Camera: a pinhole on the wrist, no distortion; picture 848 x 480 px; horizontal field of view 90.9 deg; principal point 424.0 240.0 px. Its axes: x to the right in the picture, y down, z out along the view. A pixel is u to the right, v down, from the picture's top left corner.
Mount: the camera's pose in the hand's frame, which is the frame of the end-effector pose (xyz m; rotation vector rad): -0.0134 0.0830 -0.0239 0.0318 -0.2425 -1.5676
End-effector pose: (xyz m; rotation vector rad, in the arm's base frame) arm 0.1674 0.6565 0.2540 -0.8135 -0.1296 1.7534
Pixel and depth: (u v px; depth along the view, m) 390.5 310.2 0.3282
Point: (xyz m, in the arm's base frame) -0.1295 0.6826 0.4164
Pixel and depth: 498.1 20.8 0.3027
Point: -0.0069 0.5130 0.5120
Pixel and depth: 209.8 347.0 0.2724
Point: -0.1786 0.6476 0.3044
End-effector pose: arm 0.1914 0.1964 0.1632 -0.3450 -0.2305 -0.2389
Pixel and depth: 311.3 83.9 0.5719
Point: -0.1148 0.7124 0.4208
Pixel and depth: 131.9 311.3 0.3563
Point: 0.2278 0.6521 0.3208
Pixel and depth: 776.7 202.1 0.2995
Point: 0.0124 0.2044 0.4493
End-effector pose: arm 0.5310 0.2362 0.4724 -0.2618 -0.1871 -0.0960
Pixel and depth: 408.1 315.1 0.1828
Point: 0.5051 0.3895 0.5926
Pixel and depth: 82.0 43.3 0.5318
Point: 0.1948 0.9263 0.6335
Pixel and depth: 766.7 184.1 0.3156
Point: 0.3510 0.1999 0.7781
